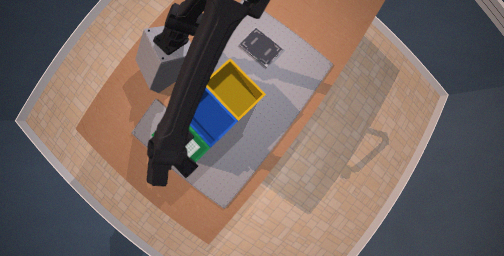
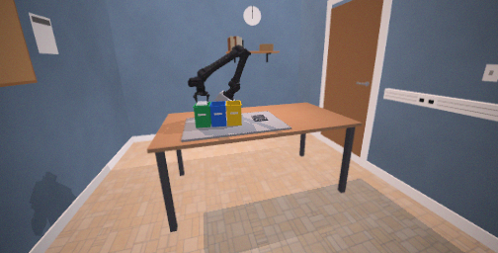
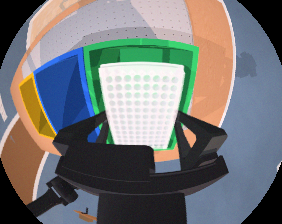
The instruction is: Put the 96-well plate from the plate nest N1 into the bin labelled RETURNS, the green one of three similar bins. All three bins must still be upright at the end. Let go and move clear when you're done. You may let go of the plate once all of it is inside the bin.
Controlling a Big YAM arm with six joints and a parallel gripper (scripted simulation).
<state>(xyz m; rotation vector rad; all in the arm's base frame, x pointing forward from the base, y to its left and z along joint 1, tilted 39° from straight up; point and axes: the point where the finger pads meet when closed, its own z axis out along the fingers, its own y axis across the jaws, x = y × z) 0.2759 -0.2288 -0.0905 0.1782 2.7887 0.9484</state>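
The green bin is 10 cm below my hand. From my hand the other things lie so: yellow bin: 2 cm ahead, 26 cm to the left, 10 cm below; then white 96-well plate: right at my hand; then blue bin: 1 cm ahead, 13 cm to the left, 10 cm below.
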